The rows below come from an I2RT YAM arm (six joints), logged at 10 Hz.
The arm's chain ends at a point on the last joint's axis. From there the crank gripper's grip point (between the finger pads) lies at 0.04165 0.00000 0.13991 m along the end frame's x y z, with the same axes.
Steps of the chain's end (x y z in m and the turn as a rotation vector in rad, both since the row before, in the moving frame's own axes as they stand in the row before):
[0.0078, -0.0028, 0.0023, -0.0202, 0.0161, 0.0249]
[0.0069, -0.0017, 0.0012, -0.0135, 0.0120, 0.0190]
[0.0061, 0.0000, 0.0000, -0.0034, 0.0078, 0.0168]
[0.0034, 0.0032, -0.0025, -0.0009, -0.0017, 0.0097]
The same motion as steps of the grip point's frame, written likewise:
[0.0100, 0.0011, 0.0016, -0.0202, 0.0161, 0.0249]
[0.0086, 0.0010, 0.0007, -0.0135, 0.0120, 0.0190]
[0.0072, 0.0012, -0.0003, -0.0034, 0.0078, 0.0168]
[0.0032, 0.0037, -0.0024, -0.0009, -0.0017, 0.0097]

